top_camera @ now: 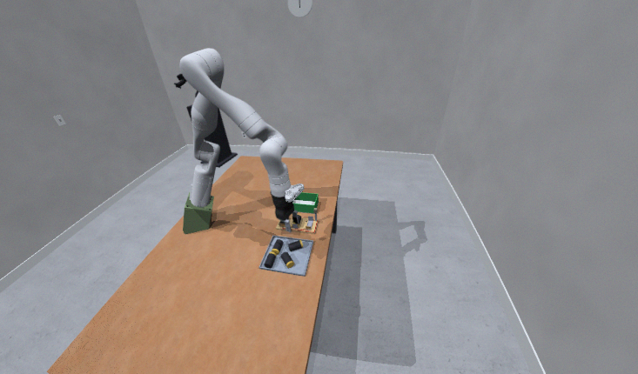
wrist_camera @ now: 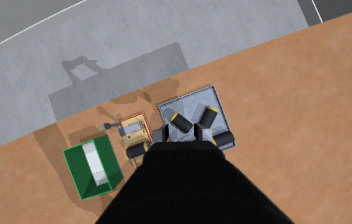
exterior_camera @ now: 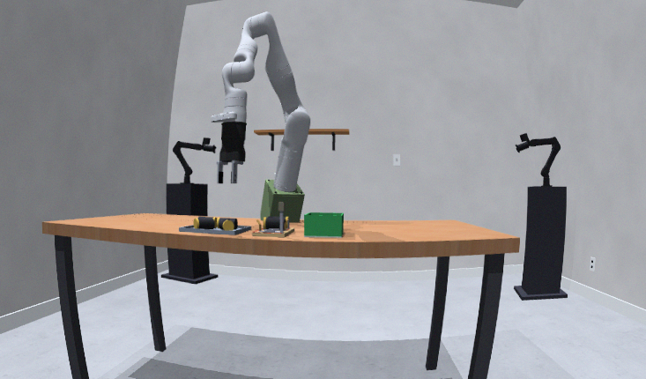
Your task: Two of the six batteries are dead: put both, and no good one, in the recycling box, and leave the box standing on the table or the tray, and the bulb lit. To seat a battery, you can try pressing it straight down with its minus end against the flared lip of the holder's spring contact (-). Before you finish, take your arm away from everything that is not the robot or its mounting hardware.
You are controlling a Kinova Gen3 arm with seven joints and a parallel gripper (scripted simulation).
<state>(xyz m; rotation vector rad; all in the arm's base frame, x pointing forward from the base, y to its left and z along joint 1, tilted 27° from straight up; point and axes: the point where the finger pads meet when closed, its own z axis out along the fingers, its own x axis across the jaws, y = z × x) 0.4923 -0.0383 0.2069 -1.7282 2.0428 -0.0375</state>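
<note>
My hand is 160 mm above the grey tray, 50 mm to the left of it and 20 mm past it. The rest, counted from my hand: green recycling box: 270 mm to the left, 140 mm below, 90 mm behind.
</note>
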